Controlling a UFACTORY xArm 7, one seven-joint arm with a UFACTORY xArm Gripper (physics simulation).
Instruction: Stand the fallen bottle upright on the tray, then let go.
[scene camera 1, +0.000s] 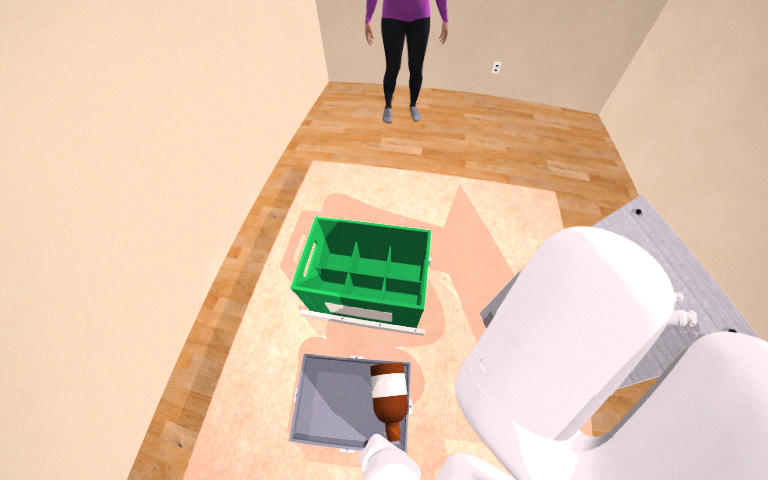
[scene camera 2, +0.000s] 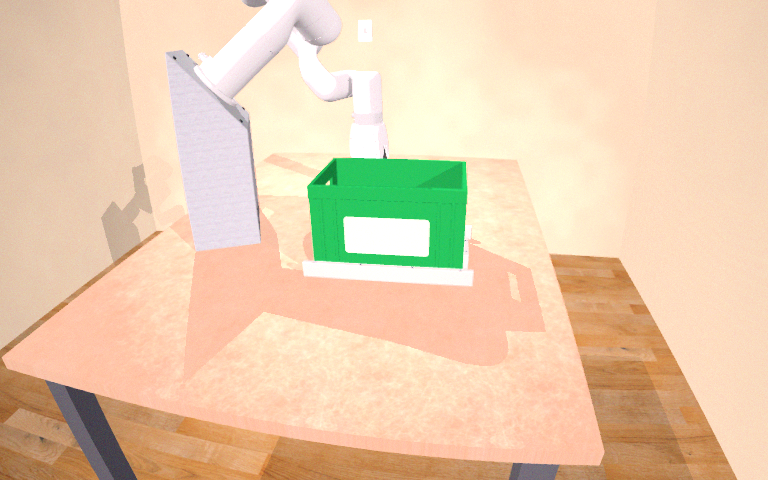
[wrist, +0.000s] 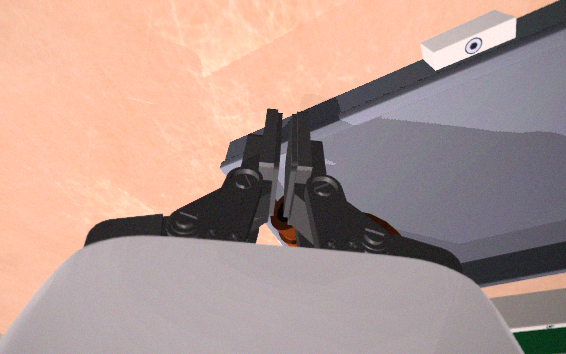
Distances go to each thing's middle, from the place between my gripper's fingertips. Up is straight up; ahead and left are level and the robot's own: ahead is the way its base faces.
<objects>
Now: the brown bottle (scene camera 1: 389, 394) 5 cm ahead of my hand, 10 cm to the right of it and 2 cm above it.
</objects>
